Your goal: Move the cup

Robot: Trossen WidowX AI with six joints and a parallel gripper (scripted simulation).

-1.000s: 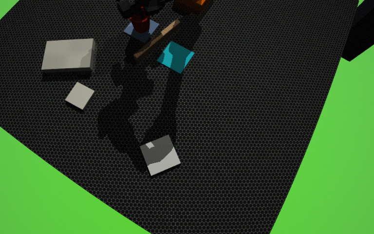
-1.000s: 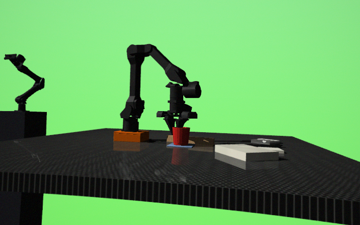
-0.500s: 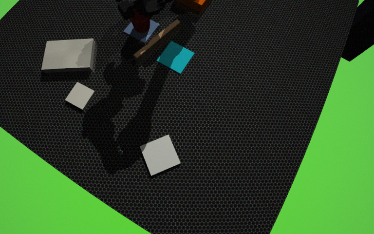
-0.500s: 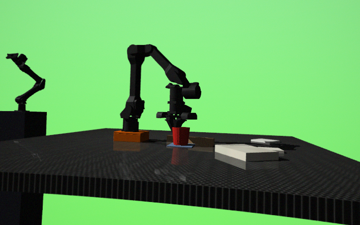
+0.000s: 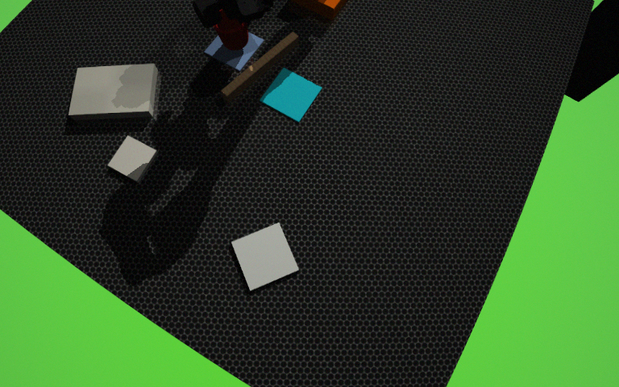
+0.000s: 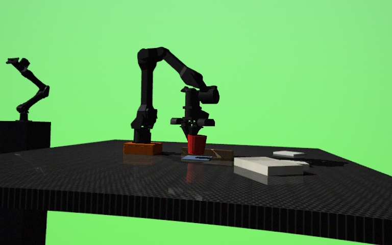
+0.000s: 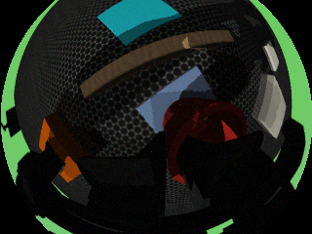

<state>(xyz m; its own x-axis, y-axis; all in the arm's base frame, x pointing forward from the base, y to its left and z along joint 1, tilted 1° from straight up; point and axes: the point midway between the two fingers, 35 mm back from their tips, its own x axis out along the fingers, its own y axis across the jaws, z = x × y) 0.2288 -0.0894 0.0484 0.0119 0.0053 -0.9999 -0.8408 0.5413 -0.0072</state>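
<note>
The teal pad is 160 mm to the left of my gripper tip, 80 mm ahead of it and 60 mm below it. From my gripper tip the other things lie so: pale blue pad: 60 mm below, 30 mm ahead, 20 mm to the right; then wooden bar: 70 mm to the left, 50 mm below, 50 mm ahead; then red cup: 30 mm ahead, 20 mm to the right.
</note>
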